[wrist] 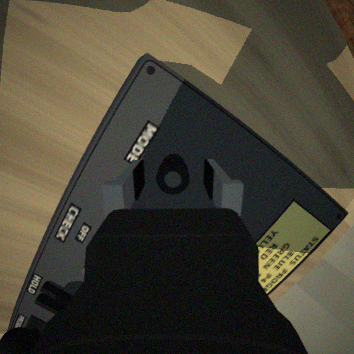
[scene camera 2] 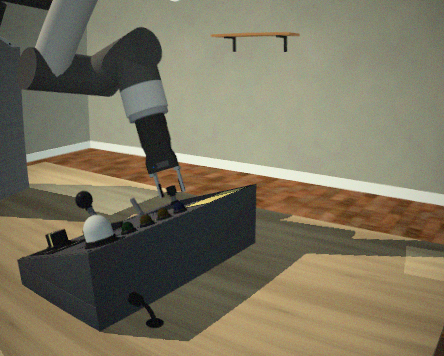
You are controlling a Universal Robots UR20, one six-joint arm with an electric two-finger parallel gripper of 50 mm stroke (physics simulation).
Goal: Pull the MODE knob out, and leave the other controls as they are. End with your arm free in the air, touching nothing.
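Places are measured from the arm's base along level axes (x ahead, y left, z up), in centimetres.
Where they show: gripper, fingertip midpoint: point(wrist: 173, 171) point(scene camera 2: 172, 194).
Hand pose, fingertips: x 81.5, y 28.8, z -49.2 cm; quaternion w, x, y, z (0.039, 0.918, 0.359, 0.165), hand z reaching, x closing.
Observation:
Things, the pixels of their centre, and the offset from my fingertips. "spot": a spot on its surface instead. Level surfaces: height alone.
- MODE knob at the middle of its body: point(wrist: 172, 168) point(scene camera 2: 173, 197) dx +0.2, dy +0.0, dz -0.8 cm
- dark console's sloped top at its surface level: dz -1.5 cm
- MODE label at the middle of its body: point(wrist: 140, 143) dx -2.7, dy -0.4, dz -3.5 cm
- black ball lever at the middle of its body: point(wrist: 17, 346) point(scene camera 2: 84, 199) dx -2.0, dy -24.5, dz +3.7 cm
- tilted toggle at the middle of its body: point(scene camera 2: 136, 206) dx +0.9, dy -12.0, dz -0.1 cm
- black switch at the middle of its body: point(scene camera 2: 57, 239) dx +5.1, dy -35.7, dz -0.6 cm
- yellow status label at a spot on its surface: point(wrist: 295, 235) spot: dx +15.8, dy +3.2, dz +3.1 cm
- black lever at a spot on its surface: point(scene camera 2: 145, 306) spot: dx +28.3, dy -31.2, dz -7.7 cm
The MODE knob point(scene camera 2: 171, 191) point(wrist: 173, 178) is a small black round knob on the far end of the dark console's sloped top point(wrist: 220, 140). In the wrist view it stands beside the MODE label point(wrist: 142, 142). My gripper point(scene camera 2: 172, 191) point(wrist: 173, 171) is open and points down at the console. Its two fingers stand on either side of the knob, with a gap to it on each side in the wrist view. The knob's lower part is hard to make out.
The console also bears a black ball lever point(scene camera 2: 84, 200), a white dome point(scene camera 2: 98, 230), a tilted toggle point(scene camera 2: 136, 207), small coloured buttons point(scene camera 2: 145, 220), a black switch point(scene camera 2: 57, 238) and a yellow status label point(wrist: 295, 235). A black lever point(scene camera 2: 145, 306) is at its front side.

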